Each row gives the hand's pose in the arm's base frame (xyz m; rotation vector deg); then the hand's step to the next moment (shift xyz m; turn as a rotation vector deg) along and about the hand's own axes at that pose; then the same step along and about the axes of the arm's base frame.
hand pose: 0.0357 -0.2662 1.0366 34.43 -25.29 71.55
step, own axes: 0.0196 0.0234 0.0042 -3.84 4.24 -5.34
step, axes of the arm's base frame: -0.0173 0.0165 0.0195 -5.18 1.41 -5.70
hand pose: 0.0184 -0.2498 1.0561 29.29 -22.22 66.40
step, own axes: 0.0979 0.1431 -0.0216 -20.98 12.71 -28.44
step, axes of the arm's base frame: -0.0981 0.1311 0.0609 -18.53 4.07 -32.41
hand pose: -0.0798 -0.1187 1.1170 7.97 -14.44 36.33
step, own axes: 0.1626 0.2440 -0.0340 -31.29 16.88 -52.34
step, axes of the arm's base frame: -0.0139 0.2938 0.0245 -24.50 6.44 -57.98
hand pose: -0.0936 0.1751 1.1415 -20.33 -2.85 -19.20
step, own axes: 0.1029 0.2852 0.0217 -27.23 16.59 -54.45
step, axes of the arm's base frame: 0.1916 0.2273 -0.0636 -20.79 4.18 -59.43
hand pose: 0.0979 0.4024 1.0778 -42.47 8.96 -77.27
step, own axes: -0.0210 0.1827 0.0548 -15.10 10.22 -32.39
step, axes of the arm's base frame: 0.1733 0.0470 -0.0677 -11.80 1.49 -35.21
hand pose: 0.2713 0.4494 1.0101 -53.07 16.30 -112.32
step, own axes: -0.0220 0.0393 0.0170 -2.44 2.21 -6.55
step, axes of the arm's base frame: 0.0438 -0.0009 -0.0199 -2.48 -0.28 -6.89
